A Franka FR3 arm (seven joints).
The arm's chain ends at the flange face. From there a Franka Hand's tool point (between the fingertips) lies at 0.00 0.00 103.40 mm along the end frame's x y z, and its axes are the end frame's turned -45 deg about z.
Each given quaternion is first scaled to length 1.
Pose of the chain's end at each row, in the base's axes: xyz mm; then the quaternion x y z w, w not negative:
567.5, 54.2, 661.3, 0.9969, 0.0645, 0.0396, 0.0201
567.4, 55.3, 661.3, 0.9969, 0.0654, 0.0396, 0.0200
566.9, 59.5, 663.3, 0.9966, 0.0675, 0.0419, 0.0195
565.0, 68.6, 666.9, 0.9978, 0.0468, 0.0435, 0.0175
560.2, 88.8, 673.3, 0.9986, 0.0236, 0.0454, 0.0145
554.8, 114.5, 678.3, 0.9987, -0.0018, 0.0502, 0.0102
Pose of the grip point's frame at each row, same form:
575.9, 50.6, 558.3, 0.8964, 0.4411, 0.0289, 0.0337
575.8, 51.7, 558.3, 0.8960, 0.4419, 0.0289, 0.0336
575.8, 56.1, 560.3, 0.8950, 0.4438, 0.0312, 0.0341
574.1, 65.4, 564.0, 0.9039, 0.4251, 0.0335, 0.0328
569.6, 86.0, 570.4, 0.9135, 0.4039, 0.0364, 0.0308
565.2, 112.4, 575.4, 0.9234, 0.3805, 0.0425, 0.0286

